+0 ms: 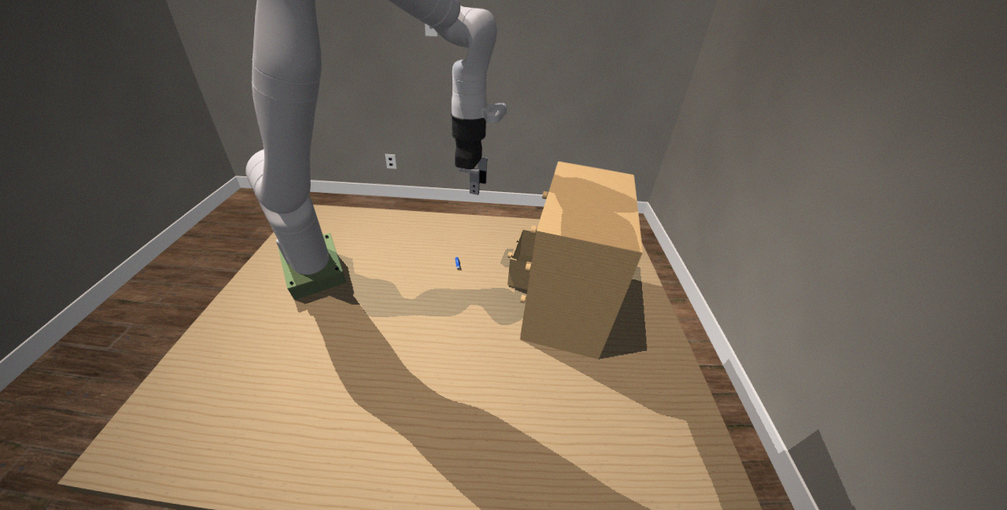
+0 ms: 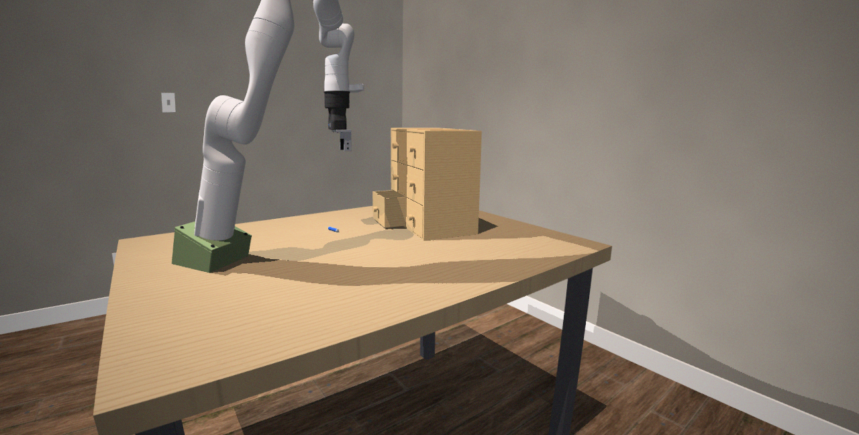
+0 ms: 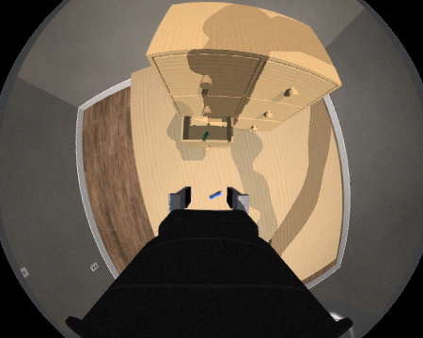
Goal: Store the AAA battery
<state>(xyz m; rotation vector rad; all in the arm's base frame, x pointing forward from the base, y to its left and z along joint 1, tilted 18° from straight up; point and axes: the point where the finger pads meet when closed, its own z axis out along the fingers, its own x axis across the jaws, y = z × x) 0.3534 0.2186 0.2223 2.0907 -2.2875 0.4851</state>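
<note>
My hand is 26 cm above the blue AAA battery, 5 cm past it and 2 cm to the left of it.
</note>
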